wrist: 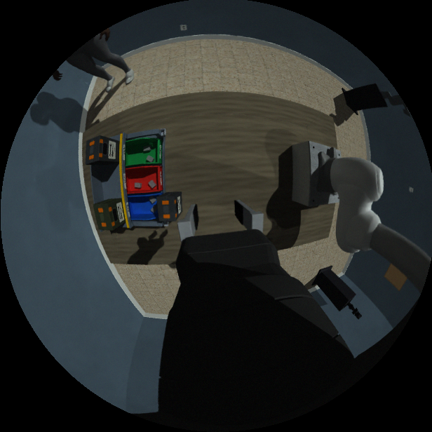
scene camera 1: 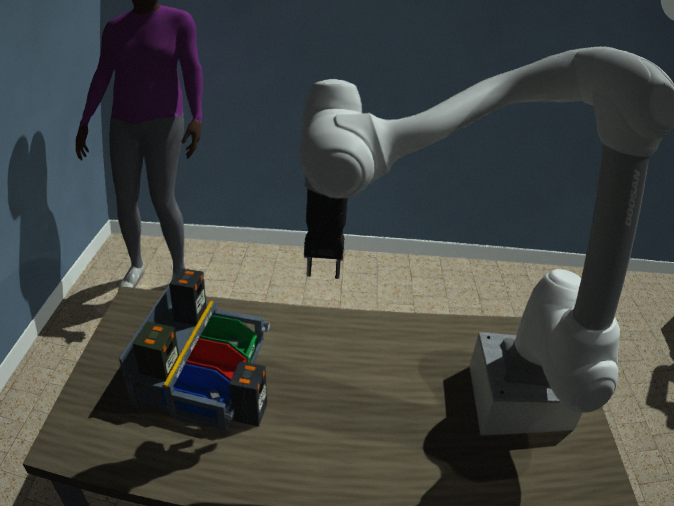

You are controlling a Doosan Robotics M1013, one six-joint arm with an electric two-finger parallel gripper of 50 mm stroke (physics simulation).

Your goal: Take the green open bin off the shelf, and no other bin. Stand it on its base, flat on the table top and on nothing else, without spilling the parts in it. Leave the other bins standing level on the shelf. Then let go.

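Frame: origin at the arm's base, x back, y up, z left, level; millimetres.
Seen in the pictures: gripper, fingertip midpoint: (scene camera 1: 323, 275); arm's base, origin of the base link: (scene camera 1: 533, 365).
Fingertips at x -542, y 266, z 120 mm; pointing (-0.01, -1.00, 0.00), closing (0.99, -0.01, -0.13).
Offsets run from my fingertips to a thing's middle. "spot": to the spot under its first point. Level surfaces: height alone.
The green open bin @(dx -294, dy -339, dz -142 mm) (scene camera 1: 227, 330) (wrist: 142, 153) stands on the grey shelf @(spot: dx -256, dy -296, dz -215 mm) (scene camera 1: 242, 314) (wrist: 145, 132), at the end of a row of three, with small grey parts in it. The red bin @(dx -290, dy -339, dz -30 mm) (scene camera 1: 216, 353) (wrist: 144, 180) stands beside it, and the blue bin @(dx -287, dy -339, dz +82 mm) (scene camera 1: 201, 382) (wrist: 141, 207) is beyond the red one. Both hold small grey parts. My gripper (scene camera 1: 323, 268) (wrist: 215, 209) is open and empty. It hangs high above the table, to the right of the shelf in the scene view, apart from all bins.
A dark case @(dx -153, dy -317, dz +72 mm) (scene camera 1: 249, 393) (wrist: 170, 207) stands in front of the blue bin. Another dark case @(dx -388, dy -221, dz -145 mm) (scene camera 1: 188, 295) (wrist: 102, 149) and a green-black case @(dx -386, dy -233, dz +86 mm) (scene camera 1: 156, 350) (wrist: 109, 214) stand at the shelf's rear, behind the yellow rail @(dx -342, dy -276, dz -29 mm) (scene camera 1: 190, 342) (wrist: 123, 175). A person (scene camera 1: 149, 70) stands behind the table @(dy -383 mm) (scene camera 1: 348, 435).
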